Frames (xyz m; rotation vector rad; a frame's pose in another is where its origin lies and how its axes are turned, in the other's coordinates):
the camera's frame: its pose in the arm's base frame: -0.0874 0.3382 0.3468 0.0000 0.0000 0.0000
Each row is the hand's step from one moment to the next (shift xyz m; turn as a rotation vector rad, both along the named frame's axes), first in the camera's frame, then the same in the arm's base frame.
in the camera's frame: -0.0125 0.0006 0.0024 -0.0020 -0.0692 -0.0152
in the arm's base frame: -0.0125 0.0006 0.0024 -0.0020 -0.0692 -0.0152
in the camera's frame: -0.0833 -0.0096 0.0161 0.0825 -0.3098 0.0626
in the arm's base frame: -0.0833 -0.0096 0.0161 0.0825 -0.3098 0.0626
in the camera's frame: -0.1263 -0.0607 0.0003 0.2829 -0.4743 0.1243
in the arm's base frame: -0.1263 -0.0607 0.0003 0.2829 -0.4743 0.1243
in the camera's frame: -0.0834 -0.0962 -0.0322 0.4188 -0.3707 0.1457
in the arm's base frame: -0.0834 -0.0962 -0.0322 0.4188 -0.3707 0.1457
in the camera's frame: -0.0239 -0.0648 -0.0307 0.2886 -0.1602 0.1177
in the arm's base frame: -0.0239 -0.0648 -0.0307 0.2886 -0.1602 0.1177
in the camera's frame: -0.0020 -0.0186 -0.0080 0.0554 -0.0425 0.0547
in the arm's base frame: -0.0020 -0.0186 -0.0080 0.0554 -0.0425 0.0547
